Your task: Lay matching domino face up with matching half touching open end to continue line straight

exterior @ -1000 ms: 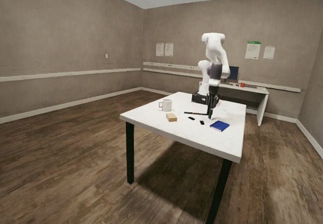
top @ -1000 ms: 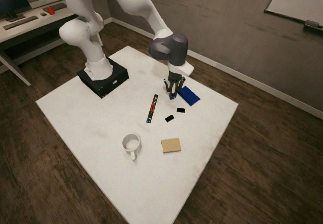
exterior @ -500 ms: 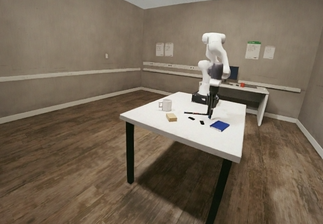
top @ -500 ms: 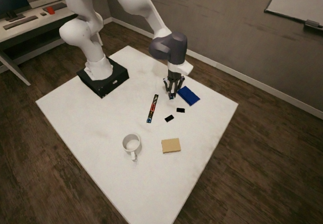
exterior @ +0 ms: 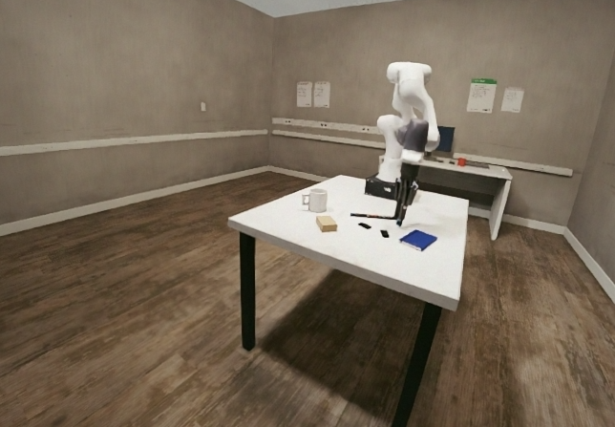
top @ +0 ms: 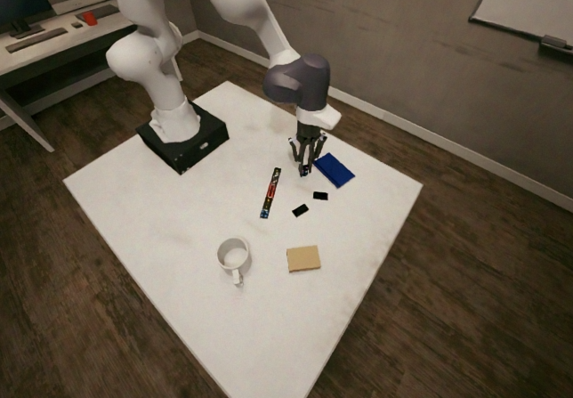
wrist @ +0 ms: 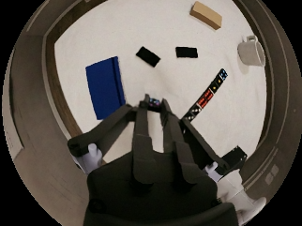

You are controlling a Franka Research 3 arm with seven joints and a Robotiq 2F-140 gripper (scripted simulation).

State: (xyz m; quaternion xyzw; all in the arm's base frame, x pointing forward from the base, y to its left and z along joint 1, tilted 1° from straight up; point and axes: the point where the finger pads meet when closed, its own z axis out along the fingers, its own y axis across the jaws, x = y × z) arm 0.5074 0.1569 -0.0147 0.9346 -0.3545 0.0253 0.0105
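The domino lies 40 mm below my hand. Round my hand: tan block (270 mm to the right, 180 mm ahead, 70 mm below); white mug (400 mm to the right, 40 mm below, 10 mm ahead).
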